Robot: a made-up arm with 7 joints. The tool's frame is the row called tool.
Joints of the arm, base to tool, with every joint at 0 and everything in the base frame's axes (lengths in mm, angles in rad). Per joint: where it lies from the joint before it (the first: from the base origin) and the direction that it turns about. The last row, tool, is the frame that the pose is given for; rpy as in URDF.
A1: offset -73 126 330 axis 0.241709 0.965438 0.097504
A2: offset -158 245 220 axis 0 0 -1
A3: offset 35 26 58 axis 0 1 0
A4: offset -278 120 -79 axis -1 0 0
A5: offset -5 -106 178 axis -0.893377 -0.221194 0.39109
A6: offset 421 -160 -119 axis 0 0 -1
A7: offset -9 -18 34 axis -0.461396 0.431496 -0.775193
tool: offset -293 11 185 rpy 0.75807 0.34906 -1.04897
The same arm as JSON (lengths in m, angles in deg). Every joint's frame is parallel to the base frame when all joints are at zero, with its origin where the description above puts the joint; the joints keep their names.
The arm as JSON. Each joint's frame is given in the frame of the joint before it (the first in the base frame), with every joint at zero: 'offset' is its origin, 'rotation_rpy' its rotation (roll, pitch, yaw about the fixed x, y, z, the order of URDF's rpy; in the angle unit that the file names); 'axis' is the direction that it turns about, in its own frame. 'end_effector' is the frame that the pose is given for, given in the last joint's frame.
{"length_unit": "m", "angle_unit": "deg", "chain": [
  {"id": "A1", "offset": [-0.073, 0.126, 0.33], "rotation_rpy": [0.0, 0.0, 0.0], "axis": [0.241709, 0.965438, 0.097504]},
  {"id": "A2", "offset": [-0.158, 0.245, 0.22], "rotation_rpy": [0.0, 0.0, 0.0], "axis": [0.0, 0.0, -1.0]},
  {"id": "A3", "offset": [0.035, 0.026, 0.058], "rotation_rpy": [0.0, 0.0, 0.0], "axis": [0.0, 1.0, 0.0]},
  {"id": "A4", "offset": [-0.278, 0.12, -0.079], "rotation_rpy": [0.0, 0.0, 0.0], "axis": [-1.0, 0.0, 0.0]},
  {"id": "A5", "offset": [-0.005, -0.106, 0.178], "rotation_rpy": [0.0, 0.0, 0.0], "axis": [-0.893377, -0.221194, 0.39109]},
  {"id": "A6", "offset": [0.421, -0.16, -0.119], "rotation_rpy": [0.0, 0.0, 0.0], "axis": [0.0, 0.0, -1.0]},
  {"id": "A7", "offset": [-0.009, -0.018, 0.034], "rotation_rpy": [0.0, 0.0, 0.0], "axis": [-0.461396, 0.431496, -0.775193]}
], "end_effector": {"offset": [-0.293, 0.011, 0.185], "rotation_rpy": [43.43, 20.0, -60.1]}}

